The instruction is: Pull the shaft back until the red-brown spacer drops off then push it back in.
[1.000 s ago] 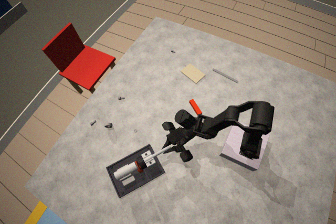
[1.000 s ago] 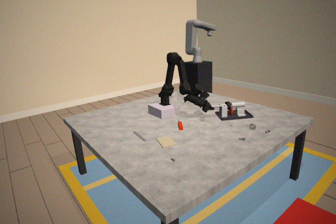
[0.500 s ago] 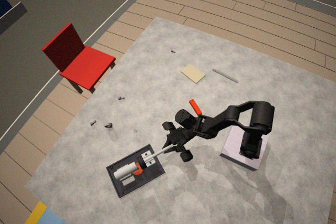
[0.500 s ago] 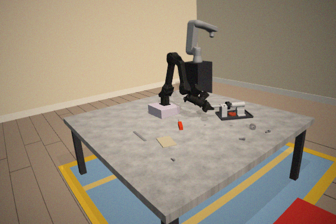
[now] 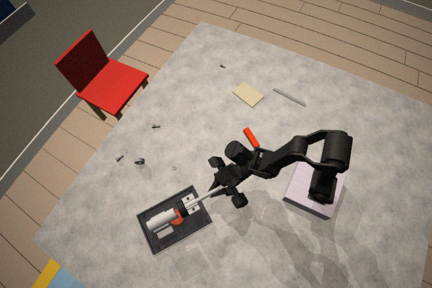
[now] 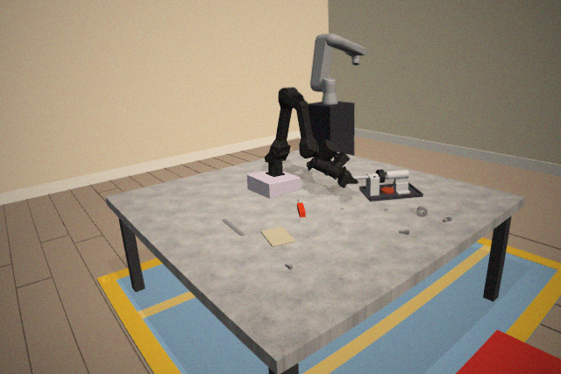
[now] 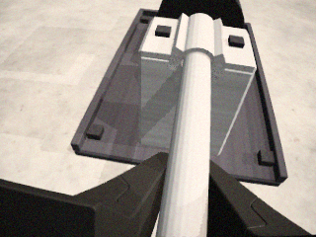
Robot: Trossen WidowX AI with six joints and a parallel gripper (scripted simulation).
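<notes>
The red-brown spacer lies 11 cm to the left of my gripper tip, 7 cm ahead of it and 5 cm below it. From my gripper tip the other things lie so: grey ring (31 cm ahead, 4 cm below, 1 cm to the left); then shaft (3 cm to the left, 2 cm ahead, 2 cm above); then red-handled screwdriver (26 cm to the right, 7 cm behind, 6 cm below).
</notes>
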